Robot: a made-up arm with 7 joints.
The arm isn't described. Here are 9 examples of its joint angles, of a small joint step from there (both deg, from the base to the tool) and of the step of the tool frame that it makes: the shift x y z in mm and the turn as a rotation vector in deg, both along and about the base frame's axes.
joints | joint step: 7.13 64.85 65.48 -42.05 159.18 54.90 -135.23 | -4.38 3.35 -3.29 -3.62 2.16 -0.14 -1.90
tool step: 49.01 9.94 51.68 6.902 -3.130 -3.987
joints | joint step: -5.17 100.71 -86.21 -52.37 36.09 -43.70 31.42 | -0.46 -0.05 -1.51 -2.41 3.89 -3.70 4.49
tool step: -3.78 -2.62 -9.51 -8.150 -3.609 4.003
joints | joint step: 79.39 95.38 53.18 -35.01 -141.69 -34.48 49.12 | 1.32 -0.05 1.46 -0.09 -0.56 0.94 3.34
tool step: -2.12 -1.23 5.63 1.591 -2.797 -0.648
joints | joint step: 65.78 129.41 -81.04 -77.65 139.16 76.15 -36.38 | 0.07 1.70 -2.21 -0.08 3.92 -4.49 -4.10
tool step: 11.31 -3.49 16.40 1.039 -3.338 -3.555
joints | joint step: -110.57 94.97 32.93 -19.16 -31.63 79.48 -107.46 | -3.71 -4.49 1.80 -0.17 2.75 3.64 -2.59
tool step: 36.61 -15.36 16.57 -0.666 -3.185 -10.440
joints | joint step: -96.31 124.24 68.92 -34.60 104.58 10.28 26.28 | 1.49 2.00 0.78 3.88 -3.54 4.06 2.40
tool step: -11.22 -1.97 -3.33 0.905 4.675 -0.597
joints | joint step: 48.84 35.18 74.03 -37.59 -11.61 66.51 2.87 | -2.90 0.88 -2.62 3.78 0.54 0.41 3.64
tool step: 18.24 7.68 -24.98 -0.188 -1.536 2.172
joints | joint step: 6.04 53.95 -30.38 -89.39 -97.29 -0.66 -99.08 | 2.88 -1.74 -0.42 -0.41 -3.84 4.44 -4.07
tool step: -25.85 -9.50 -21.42 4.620 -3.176 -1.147
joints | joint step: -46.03 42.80 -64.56 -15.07 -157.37 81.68 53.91 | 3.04 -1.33 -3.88 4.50 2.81 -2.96 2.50
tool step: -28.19 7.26 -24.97 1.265 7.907 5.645
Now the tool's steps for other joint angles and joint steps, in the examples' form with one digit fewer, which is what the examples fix.
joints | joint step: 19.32 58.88 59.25 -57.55 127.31 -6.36 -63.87 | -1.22 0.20 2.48 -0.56 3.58 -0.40 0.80
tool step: 8.7 1.2 0.6 -0.51 -7.30 -0.29
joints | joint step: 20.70 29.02 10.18 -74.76 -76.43 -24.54 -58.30 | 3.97 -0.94 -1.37 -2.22 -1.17 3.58 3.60
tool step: -31.0 -13.0 -3.6 -1.22 2.19 3.84
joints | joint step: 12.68 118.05 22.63 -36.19 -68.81 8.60 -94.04 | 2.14 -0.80 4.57 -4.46 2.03 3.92 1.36
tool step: 15.3 -10.2 -2.8 0.36 -5.17 -6.14
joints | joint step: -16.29 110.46 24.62 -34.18 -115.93 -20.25 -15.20 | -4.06 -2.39 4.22 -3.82 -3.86 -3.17 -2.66
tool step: 7.2 -4.3 -4.4 0.78 -0.41 -2.58
